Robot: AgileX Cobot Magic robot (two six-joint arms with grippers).
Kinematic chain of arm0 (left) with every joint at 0, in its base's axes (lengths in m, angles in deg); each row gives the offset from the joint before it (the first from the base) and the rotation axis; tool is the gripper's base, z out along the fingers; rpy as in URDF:
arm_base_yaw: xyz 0 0 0.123 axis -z
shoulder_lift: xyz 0 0 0 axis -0.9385 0.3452 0
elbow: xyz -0.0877 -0.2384 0.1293 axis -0.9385 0.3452 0
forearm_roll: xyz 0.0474 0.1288 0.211 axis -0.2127 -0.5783 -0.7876
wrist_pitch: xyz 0 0 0 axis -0.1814 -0.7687 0.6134
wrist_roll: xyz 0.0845 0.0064 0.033 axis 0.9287 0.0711 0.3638
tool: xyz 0 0 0 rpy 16.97 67.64 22.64
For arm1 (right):
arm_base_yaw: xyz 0 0 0.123 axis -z
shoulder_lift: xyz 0 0 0 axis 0.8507 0.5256 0
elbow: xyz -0.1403 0.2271 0.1 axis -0.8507 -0.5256 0
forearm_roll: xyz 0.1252 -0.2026 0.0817 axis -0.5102 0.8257 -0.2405
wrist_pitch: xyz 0 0 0 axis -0.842 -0.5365 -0.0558
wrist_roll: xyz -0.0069 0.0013 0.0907 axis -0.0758 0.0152 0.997
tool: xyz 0 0 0 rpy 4.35 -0.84 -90.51
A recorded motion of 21 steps. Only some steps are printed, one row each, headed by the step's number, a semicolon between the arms.
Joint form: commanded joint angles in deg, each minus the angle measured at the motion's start. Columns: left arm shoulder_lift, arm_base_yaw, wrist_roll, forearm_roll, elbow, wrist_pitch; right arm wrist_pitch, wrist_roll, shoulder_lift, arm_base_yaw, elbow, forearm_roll.
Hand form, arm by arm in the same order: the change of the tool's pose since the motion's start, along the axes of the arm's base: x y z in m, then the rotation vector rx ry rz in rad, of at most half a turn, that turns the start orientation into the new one. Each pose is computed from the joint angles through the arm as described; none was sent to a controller.
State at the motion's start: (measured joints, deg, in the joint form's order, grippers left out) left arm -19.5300 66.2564 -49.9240 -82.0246 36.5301 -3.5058; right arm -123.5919 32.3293 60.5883 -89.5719 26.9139 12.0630
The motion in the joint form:
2: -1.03 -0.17 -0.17 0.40 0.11 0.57; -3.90 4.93 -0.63 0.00 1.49 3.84
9: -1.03 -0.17 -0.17 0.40 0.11 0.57; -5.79 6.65 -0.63 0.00 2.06 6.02
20: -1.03 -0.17 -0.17 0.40 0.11 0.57; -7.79 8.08 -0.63 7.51 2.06 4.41
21: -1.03 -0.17 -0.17 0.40 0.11 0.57; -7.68 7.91 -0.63 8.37 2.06 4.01
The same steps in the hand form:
2: -0.0022 -0.0007 0.0001 -0.0070 -0.0264 0.0006; -0.0001 -0.0060 0.0082 -0.0359 -0.0004 -0.0675
9: -0.0022 -0.0007 0.0001 -0.0070 -0.0264 0.0006; 0.0005 -0.0093 0.0105 -0.0673 -0.0006 -0.0905
20: -0.0022 -0.0007 0.0001 -0.0070 -0.0264 0.0006; 0.0092 -0.0375 0.0089 -0.0526 0.0474 -0.2590
21: -0.0022 -0.0007 0.0001 -0.0070 -0.0264 0.0006; 0.0103 -0.0403 0.0089 -0.0467 0.0496 -0.2728

